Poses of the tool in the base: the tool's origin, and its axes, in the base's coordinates. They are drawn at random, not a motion.
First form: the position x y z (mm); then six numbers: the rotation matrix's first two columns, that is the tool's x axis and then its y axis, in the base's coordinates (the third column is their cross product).
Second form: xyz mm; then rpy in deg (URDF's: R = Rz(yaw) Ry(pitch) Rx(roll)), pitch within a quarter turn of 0, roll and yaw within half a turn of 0. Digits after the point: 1 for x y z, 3 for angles.
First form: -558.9, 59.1, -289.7, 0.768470, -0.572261, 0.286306, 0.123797, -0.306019, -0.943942
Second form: -558.9, 59.1, -289.7, -99.875, -16.637, -36.674
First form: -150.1, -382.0, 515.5, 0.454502, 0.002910, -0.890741, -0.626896, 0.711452, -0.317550
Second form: -150.1, -382.0, 515.5, -44.320, 62.967, 0.367
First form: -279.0, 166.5, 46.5, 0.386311, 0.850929, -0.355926, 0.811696, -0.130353, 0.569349
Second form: -279.0, 166.5, 46.5, 142.465, 20.850, 65.583
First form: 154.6, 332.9, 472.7, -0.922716, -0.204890, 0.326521, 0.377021, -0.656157, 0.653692
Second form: 154.6, 332.9, 472.7, 43.757, -19.058, -167.481
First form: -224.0, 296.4, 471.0, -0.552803, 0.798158, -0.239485, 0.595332, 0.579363, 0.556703
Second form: -224.0, 296.4, 471.0, 145.013, 13.856, 124.706
